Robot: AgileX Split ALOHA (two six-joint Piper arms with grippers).
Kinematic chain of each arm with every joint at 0, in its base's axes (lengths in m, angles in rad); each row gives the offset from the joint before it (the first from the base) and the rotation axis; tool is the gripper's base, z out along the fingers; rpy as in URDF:
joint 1: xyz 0 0 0.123 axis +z
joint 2: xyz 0 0 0 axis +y
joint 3: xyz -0.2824 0 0.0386 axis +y
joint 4: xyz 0.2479 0 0.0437 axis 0.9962 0 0.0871
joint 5: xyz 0 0 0 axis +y
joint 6: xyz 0.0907 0 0.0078 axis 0.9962 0 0.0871
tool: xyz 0 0 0 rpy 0 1.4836 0
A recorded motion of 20 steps. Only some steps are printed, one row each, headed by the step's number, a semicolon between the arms.
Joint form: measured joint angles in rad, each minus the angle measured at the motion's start. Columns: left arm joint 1, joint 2, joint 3, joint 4, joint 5, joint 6; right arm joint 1, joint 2, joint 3, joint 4, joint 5, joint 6.
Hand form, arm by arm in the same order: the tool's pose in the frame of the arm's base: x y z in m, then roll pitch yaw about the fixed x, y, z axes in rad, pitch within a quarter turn. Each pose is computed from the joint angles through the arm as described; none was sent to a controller.
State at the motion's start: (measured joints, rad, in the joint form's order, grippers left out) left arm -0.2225 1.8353 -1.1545 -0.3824 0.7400 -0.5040; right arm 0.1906 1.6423 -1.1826 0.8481 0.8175 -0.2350
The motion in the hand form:
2: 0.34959 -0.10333 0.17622 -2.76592 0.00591 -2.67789; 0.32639 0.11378 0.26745 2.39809 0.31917 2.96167
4: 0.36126 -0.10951 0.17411 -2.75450 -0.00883 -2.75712; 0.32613 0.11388 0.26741 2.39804 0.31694 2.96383
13: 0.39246 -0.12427 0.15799 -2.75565 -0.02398 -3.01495; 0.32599 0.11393 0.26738 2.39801 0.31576 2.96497
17: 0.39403 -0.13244 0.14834 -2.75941 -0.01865 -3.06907; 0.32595 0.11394 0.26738 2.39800 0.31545 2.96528
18: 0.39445 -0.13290 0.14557 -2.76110 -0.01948 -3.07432; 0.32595 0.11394 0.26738 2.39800 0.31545 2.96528
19: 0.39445 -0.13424 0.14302 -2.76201 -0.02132 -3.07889; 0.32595 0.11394 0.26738 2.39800 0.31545 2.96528
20: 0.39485 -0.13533 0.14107 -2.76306 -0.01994 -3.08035; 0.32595 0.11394 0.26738 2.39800 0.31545 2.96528
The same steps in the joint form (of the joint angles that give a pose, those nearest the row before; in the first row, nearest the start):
2: 0.0056 0.0386 -0.0476 -0.0288 0.0421 0.0888; 0.0000 0.0000 0.0000 -0.0008 0.0012 0.0000
4: 0.0045 0.0901 -0.1175 -0.0577 0.0944 0.1703; 0.0000 0.0000 0.0000 -0.0008 0.0043 0.0000
13: -0.0042 0.2511 -0.3169 -0.0687 0.2352 0.3893; 0.0000 0.0000 0.0000 -0.0008 0.0059 0.0000
17: -0.0228 0.2818 -0.3295 -0.0696 0.2276 0.4312; 0.0000 0.0000 0.0000 -0.0008 0.0064 0.0000
18: -0.0238 0.2888 -0.3299 -0.0696 0.2243 0.4372; 0.0000 0.0000 0.0000 -0.0008 0.0064 0.0000
19: -0.0270 0.2949 -0.3299 -0.0705 0.2210 0.4406; 0.0000 0.0000 0.0000 -0.0008 0.0064 0.0000
20: -0.0296 0.3001 -0.3307 -0.0705 0.2154 0.4416; 0.0000 0.0000 0.0000 -0.0008 0.0064 0.0000

